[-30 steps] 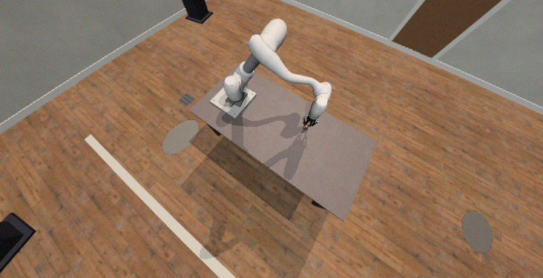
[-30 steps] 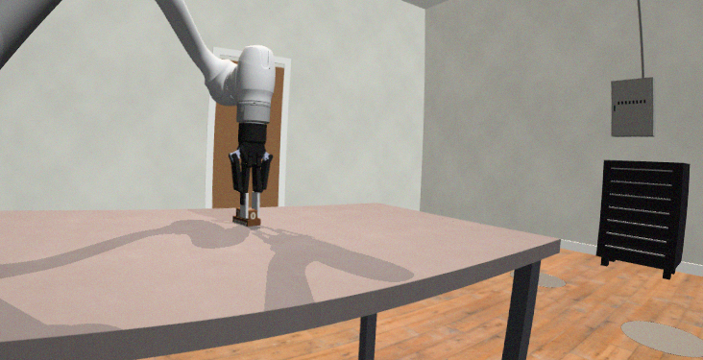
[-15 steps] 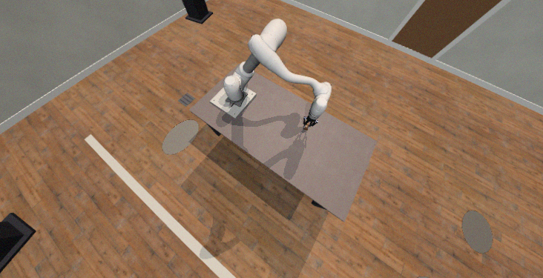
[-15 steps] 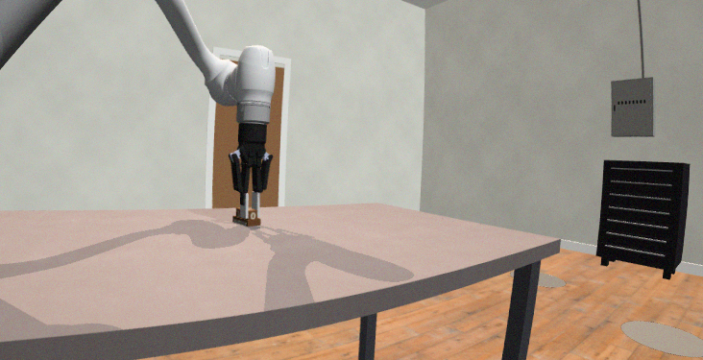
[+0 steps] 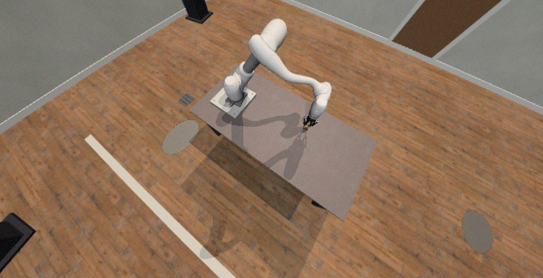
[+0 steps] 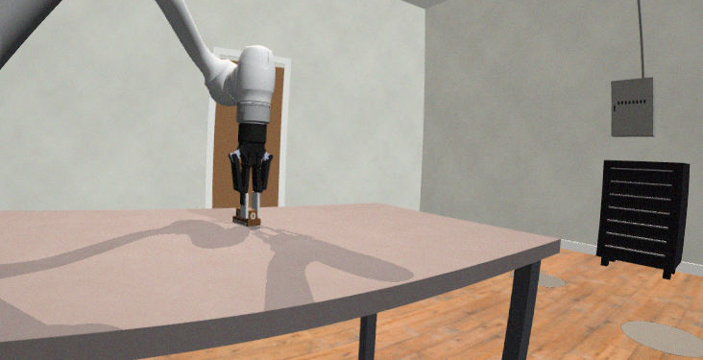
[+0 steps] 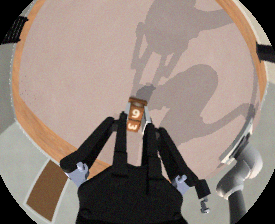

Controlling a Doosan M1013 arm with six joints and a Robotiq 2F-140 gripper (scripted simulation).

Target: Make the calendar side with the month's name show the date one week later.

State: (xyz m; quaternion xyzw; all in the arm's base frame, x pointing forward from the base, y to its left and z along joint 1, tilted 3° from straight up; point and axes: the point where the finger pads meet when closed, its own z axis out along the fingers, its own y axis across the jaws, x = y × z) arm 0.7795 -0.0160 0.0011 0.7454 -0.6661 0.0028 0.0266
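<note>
The wooden tray is 20 mm to the left of my hand and 40 mm below it.
</note>
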